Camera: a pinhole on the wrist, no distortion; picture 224 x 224 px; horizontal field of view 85.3 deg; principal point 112.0 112.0 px. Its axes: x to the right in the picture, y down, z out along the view. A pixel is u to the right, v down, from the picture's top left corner.
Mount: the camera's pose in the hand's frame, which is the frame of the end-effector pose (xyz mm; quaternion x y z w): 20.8 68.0 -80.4 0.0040 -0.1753 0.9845 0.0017
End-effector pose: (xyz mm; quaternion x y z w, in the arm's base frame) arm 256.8 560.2 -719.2 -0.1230 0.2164 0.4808 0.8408
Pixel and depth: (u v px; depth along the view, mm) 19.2 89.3 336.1
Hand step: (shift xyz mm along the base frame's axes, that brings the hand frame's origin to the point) 177.9 322.4 88.0
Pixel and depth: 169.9 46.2 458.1
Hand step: -101.5 108.2 476.0
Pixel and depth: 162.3 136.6 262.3
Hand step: 60.4 -40.0 171.4
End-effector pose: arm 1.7 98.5 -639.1 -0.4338 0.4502 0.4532 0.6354
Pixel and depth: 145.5 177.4 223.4
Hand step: 126.2 51.4 75.0
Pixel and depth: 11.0 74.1 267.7
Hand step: 28.8 246.6 -201.5
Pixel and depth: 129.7 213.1 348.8
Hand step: 334.7 66.9 106.4
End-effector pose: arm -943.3 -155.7 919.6 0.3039 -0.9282 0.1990 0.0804
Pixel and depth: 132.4 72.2 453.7
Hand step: -0.4 -101.4 -390.9
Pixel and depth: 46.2 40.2 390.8
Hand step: -288.8 -168.2 -314.7
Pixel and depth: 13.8 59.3 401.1
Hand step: -344.5 -265.5 -256.1
